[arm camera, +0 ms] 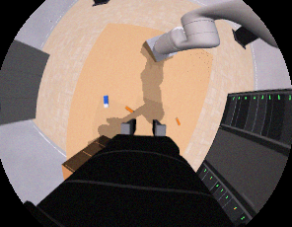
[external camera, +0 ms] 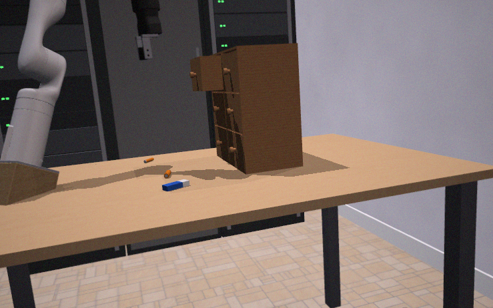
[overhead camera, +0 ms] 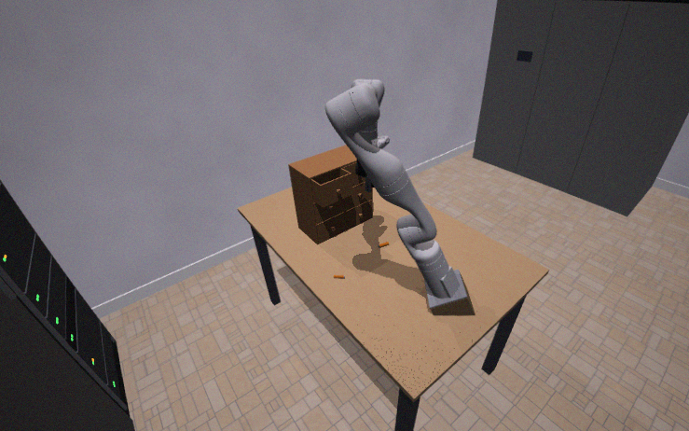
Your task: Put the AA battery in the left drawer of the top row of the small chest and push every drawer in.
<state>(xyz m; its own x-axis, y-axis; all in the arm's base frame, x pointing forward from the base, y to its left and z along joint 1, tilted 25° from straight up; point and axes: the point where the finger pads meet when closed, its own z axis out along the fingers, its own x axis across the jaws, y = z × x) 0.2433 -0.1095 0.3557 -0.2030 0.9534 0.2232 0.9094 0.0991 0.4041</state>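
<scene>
My gripper is now 10 mm short of the orange AA battery, 90 mm to the left of it and 340 mm above it. Also, from my hand: white eraser: 10 mm ahead, 220 mm to the right, 340 mm below.
</scene>
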